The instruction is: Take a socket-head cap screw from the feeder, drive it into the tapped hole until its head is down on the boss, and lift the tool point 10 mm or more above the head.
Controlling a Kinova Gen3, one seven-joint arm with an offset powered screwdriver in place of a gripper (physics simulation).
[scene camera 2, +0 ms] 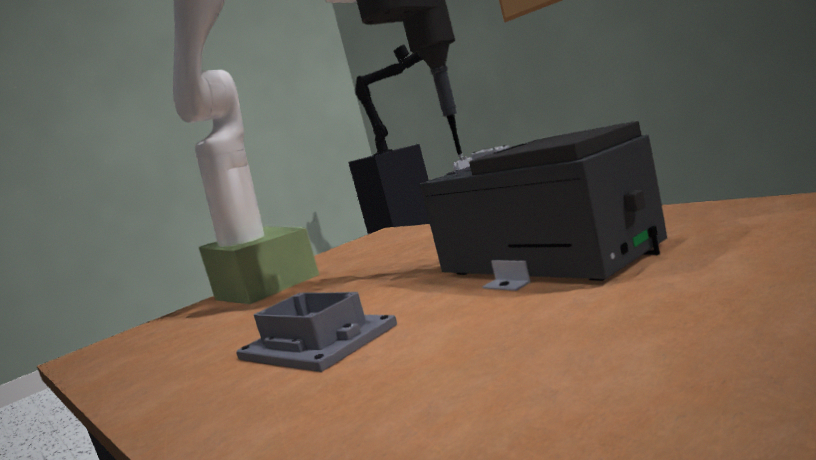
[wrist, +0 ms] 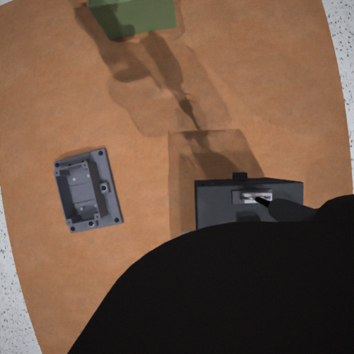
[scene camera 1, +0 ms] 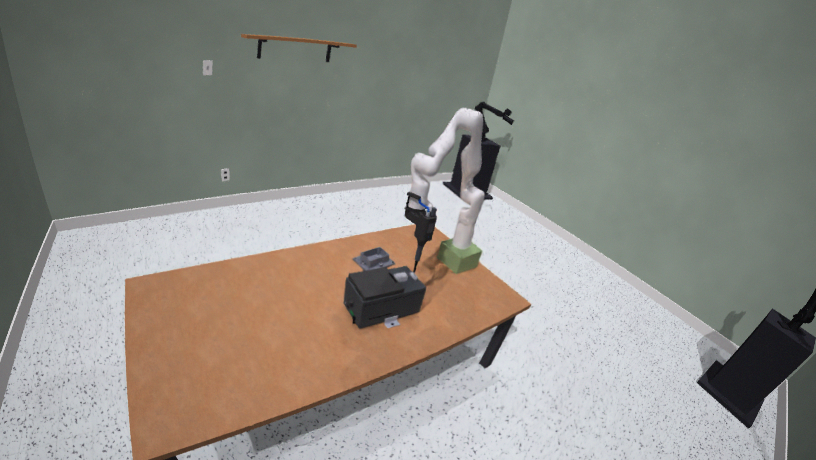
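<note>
The black screw feeder (scene camera 1: 374, 302) (scene camera 2: 514, 214) (wrist: 217, 202) stands on the table. Bright metal parts (scene camera 2: 461, 165) (wrist: 247, 195) show in its top opening. My screwdriver (scene camera 1: 415, 269) (scene camera 2: 459, 153) (wrist: 258, 199) points down with its tip at these parts. A small light spot shows under the tip in scene camera 2; I cannot tell whether a screw is on the bit. The grey housing (scene camera 1: 374, 260) (scene camera 2: 328, 331) (wrist: 114, 200) sits apart from the feeder, open side up. A side boss (scene camera 2: 348, 331) (wrist: 104, 188) on its flange has a dark hole. The black tool body hides part of the feeder in the wrist view.
The arm stands on a green block (scene camera 1: 460, 256) (scene camera 2: 285, 262) (wrist: 145, 17) at the table's end. A small metal bracket (scene camera 1: 391, 322) (scene camera 2: 510, 274) is at the feeder's foot. Black camera stands (scene camera 1: 485, 165) (scene camera 2: 394, 185) are beyond the table (scene camera 1: 240, 342).
</note>
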